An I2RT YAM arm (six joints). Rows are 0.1 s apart.
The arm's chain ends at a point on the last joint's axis. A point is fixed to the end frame.
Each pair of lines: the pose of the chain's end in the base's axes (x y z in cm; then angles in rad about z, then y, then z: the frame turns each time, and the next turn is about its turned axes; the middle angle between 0 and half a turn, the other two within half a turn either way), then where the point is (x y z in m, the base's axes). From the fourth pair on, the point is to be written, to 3 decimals.
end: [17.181, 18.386, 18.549, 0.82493, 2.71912, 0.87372]
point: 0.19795 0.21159 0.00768
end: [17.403, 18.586, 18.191, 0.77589, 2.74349, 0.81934]
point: 0.19990 0.20780 0.00325
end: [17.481, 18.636, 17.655, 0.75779, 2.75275, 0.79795]
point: 0.20047 0.20614 -0.00239
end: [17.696, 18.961, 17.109, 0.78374, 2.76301, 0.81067]
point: 0.200 0.209 -0.008
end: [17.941, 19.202, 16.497, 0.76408, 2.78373, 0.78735]
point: 0.201 0.208 -0.015
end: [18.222, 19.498, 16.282, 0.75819, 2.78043, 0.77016]
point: 0.205 0.211 -0.017
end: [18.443, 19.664, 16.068, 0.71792, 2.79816, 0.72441]
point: 0.207 0.208 -0.019
